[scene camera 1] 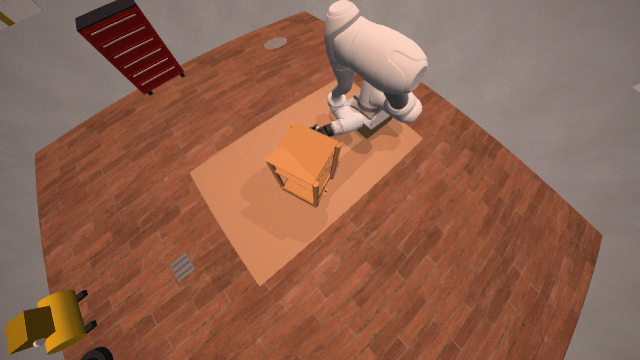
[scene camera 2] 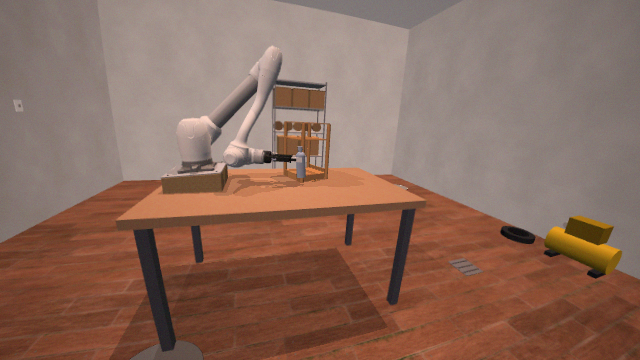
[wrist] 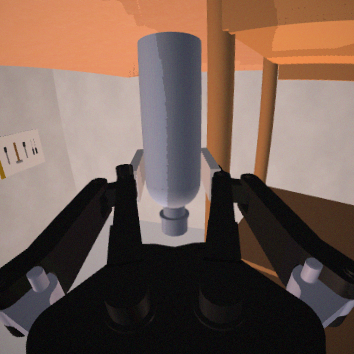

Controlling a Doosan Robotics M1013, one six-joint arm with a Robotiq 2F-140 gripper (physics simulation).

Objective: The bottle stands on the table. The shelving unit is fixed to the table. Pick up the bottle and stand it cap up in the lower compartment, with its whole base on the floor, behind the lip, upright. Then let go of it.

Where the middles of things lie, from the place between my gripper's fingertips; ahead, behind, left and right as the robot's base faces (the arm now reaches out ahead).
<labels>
My gripper is now 10 mm past the grey-blue bottle (wrist: 169,62) and 20 mm above it. Round my hand: orange shelving unit (scene camera 1: 302,157): 80 mm ahead, 180 mm to the left, 30 mm above.
</labels>
